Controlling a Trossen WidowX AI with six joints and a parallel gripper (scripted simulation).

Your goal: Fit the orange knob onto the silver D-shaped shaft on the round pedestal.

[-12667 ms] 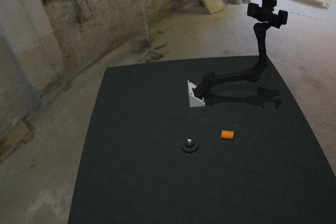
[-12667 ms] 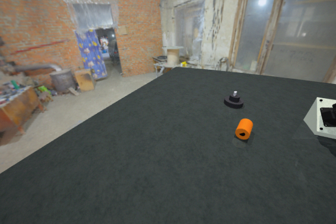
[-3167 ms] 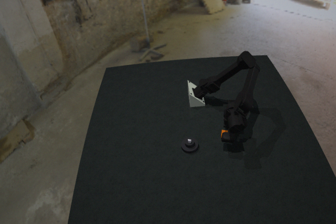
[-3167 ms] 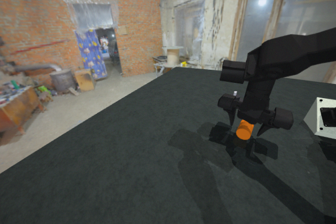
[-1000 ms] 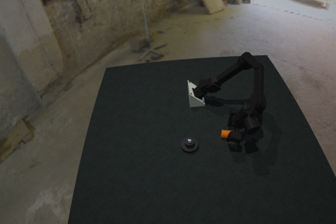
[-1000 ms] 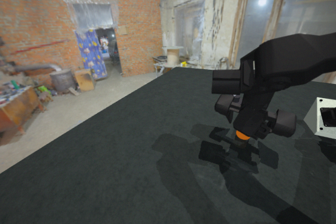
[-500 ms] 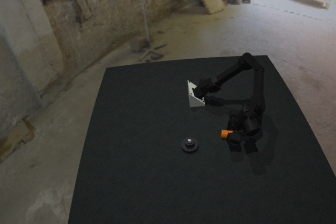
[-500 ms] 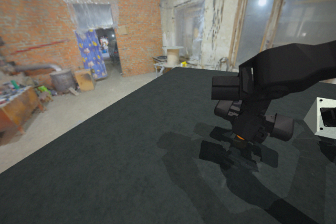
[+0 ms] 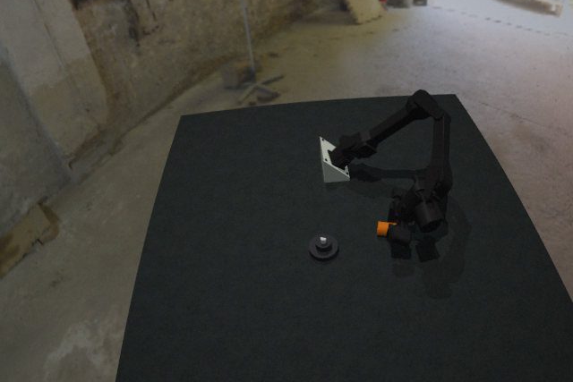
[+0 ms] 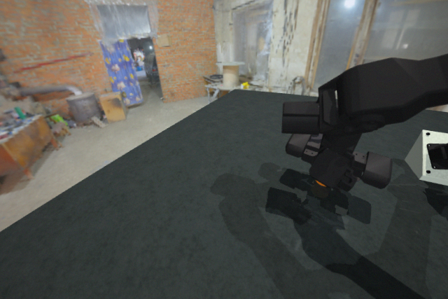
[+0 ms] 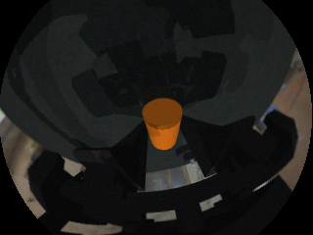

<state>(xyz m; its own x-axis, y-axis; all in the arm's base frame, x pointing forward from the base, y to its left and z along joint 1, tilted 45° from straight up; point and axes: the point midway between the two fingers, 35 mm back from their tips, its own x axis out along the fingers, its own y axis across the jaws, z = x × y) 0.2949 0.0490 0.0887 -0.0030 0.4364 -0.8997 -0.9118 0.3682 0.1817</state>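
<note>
The round pedestal is 200 mm to the right of my gripper tip, 20 mm above it and 10 mm ahead of it. From my gripper tip the other things lie so: orange knob (10 mm to the left, 10 mm above).
</note>
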